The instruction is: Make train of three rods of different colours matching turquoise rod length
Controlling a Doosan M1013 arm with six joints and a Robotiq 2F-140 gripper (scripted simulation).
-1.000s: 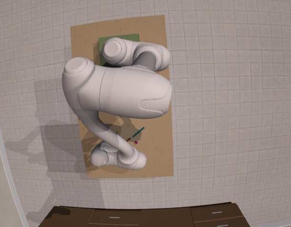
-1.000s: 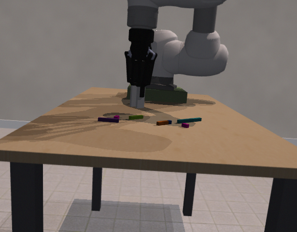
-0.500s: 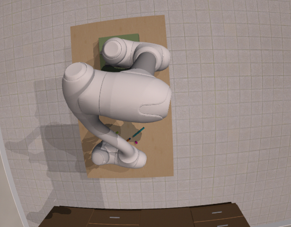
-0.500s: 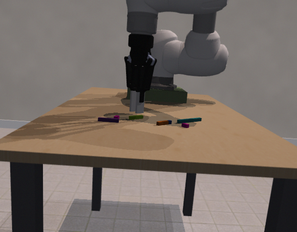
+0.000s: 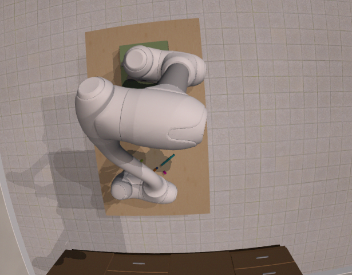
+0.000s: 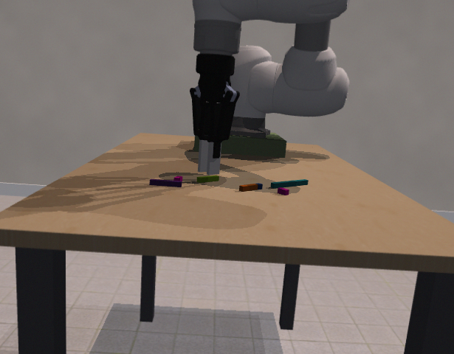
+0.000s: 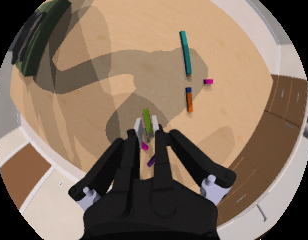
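Right now my hand is 5 cm above the lime rod. The rest, counted from my hand: orange rod 9 cm to the left, 5 cm below, 4 cm ahead; then blue rod 11 cm to the left, 5 cm below, 2 cm ahead; then purple rod 8 cm ahead, 6 cm to the right, 5 cm below.
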